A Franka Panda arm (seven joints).
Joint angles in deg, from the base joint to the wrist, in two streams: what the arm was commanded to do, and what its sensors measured. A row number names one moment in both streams.
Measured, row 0:
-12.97, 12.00, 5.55, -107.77, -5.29, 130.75, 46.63
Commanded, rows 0 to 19:
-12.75, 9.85, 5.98, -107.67, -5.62, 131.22, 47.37
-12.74, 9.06, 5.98, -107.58, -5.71, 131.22, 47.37
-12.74, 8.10, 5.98, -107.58, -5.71, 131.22, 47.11
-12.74, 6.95, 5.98, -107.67, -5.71, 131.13, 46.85
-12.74, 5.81, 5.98, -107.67, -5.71, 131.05, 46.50
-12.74, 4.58, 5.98, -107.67, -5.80, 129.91, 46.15
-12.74, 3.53, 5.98, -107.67, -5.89, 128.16, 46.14
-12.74, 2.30, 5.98, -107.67, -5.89, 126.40, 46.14
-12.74, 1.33, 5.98, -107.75, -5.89, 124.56, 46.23
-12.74, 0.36, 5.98, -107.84, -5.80, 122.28, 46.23
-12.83, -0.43, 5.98, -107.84, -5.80, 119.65, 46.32
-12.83, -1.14, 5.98, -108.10, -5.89, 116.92, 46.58
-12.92, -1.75, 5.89, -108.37, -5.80, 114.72, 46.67
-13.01, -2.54, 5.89, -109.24, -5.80, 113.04, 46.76
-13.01, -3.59, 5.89, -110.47, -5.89, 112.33, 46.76
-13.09, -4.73, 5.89, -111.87, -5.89, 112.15, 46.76
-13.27, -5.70, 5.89, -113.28, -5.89, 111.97, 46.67
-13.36, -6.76, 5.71, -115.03, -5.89, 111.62, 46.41
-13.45, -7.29, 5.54, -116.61, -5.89, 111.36, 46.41
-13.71, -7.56, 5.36, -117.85, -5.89, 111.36, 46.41
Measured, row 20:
-13.01, -4.01, 5.55, -112.07, -5.36, 111.73, 46.54
